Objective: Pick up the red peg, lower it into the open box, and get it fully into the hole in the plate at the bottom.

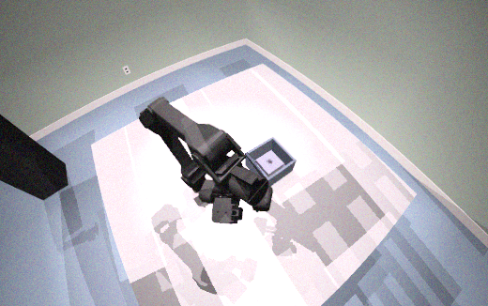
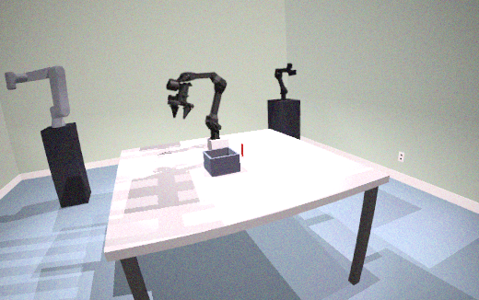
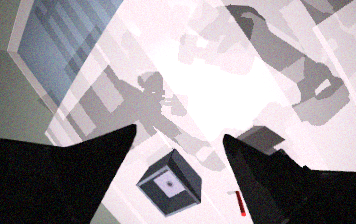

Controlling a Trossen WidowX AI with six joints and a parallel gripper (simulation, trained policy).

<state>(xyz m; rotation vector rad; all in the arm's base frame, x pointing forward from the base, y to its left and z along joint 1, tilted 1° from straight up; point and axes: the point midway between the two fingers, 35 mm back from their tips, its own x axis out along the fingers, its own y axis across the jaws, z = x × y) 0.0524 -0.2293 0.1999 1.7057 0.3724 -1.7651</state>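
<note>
My gripper tip is now 35 cm to the right of the red peg, 23 cm above it and 12 cm short of it. Round my gripper tip: grey box: 26 cm ahead, 24 cm below, 15 cm to the left.
</note>
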